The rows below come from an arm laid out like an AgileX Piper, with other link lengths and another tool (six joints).
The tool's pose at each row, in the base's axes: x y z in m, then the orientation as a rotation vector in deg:
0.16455 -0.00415 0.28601 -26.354 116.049 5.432
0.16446 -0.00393 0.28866 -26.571 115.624 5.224
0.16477 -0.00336 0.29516 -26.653 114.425 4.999
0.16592 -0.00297 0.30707 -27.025 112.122 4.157
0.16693 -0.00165 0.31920 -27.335 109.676 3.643
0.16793 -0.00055 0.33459 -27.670 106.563 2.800
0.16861 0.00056 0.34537 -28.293 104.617 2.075
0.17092 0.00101 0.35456 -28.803 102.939 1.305
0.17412 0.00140 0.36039 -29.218 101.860 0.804
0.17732 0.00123 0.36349 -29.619 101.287 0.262
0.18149 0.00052 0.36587 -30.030 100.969 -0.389
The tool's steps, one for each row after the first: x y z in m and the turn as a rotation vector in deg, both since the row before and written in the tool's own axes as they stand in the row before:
-0.00232 -0.00010 -0.00130 0.088 -0.350 -0.316
-0.00593 -0.00045 -0.00270 0.234 -1.119 -0.375
-0.01100 -0.00173 -0.00441 0.636 -2.056 -1.053
-0.01153 -0.00111 -0.00396 0.452 -2.246 -0.903
-0.01453 -0.00210 -0.00484 0.732 -2.831 -1.214
-0.01040 -0.00141 -0.00279 0.375 -1.672 -1.146
-0.00914 -0.00245 -0.00067 0.433 -1.414 -1.052
-0.00615 -0.00217 0.00135 0.234 -0.893 -0.742
-0.00339 -0.00205 0.00205 0.206 -0.396 -0.659
-0.00266 -0.00271 0.00302 0.240 -0.126 -0.674

